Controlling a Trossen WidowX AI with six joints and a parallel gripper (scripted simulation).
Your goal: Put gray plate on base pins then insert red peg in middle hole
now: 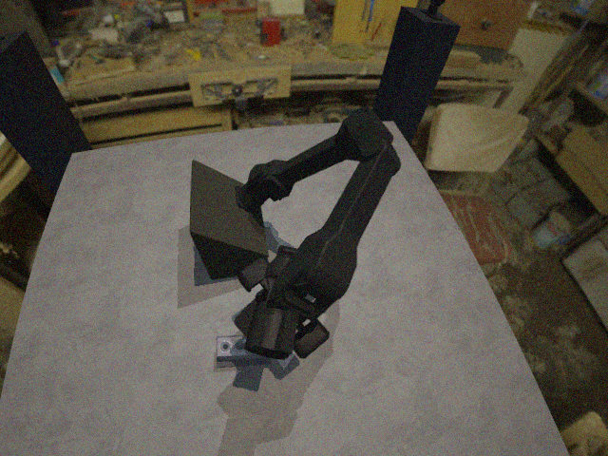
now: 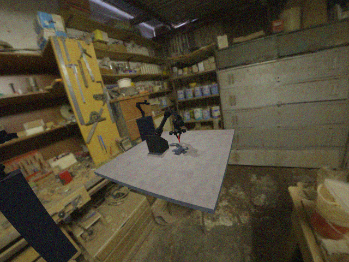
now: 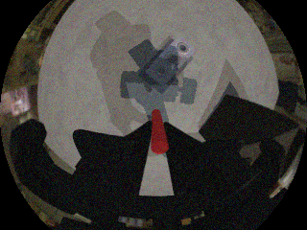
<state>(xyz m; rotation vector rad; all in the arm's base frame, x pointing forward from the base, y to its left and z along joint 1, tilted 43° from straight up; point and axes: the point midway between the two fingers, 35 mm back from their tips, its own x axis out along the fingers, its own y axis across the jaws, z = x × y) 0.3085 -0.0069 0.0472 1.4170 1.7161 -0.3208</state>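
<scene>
Right now my gripper tip is 90 mm to the left of the gray plate, 70 mm above it and 20 mm short of it. Also, from my gripper tip: base 110 mm below, 90 mm to the right, 20 mm ahead; red peg right at my gripper tip.
</scene>
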